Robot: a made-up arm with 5 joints.
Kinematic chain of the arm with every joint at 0, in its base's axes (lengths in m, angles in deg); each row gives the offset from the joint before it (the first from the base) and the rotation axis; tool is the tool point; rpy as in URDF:
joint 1: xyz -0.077 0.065 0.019 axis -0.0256 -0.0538 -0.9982
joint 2: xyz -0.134 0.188 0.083 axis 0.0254 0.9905 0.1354
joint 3: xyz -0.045 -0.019 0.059 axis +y
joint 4: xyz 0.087 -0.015 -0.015 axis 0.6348 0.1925 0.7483
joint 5: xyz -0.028 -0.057 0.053 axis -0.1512 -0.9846 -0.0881
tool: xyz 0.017 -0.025 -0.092 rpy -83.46 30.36 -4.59
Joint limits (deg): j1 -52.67..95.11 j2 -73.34..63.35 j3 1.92..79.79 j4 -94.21..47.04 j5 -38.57..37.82
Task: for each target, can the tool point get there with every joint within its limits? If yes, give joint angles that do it. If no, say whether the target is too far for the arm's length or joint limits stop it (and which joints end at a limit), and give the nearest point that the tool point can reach.
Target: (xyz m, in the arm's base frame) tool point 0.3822 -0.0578 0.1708
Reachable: no: joint limits stop it (at a limit: joint 1, joint 2, joint 4, joint 5) | nearest point 0.0545 0.1063 0.1523 | short by 0.367 m
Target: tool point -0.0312 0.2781 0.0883
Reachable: yes | joints 80.14 -19.83 64.70 -38.93 -3.94
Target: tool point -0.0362 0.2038 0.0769
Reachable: yes | joints 82.69 9.26 44.23 -19.04 24.26
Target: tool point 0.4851 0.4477 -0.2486
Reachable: no: too far | nearest point 0.1344 0.2708 0.0196 | short by 0.476 m
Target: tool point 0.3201 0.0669 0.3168
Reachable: no: joint limits stop it (at a limit: joint 1, joint 2, joint 3, joint 4, joint 5) | nearest point 0.0932 0.1841 0.2073 | short by 0.278 m
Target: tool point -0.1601 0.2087 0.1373
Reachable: yes | joints 31.99 3.36 27.38 -51.43 12.63
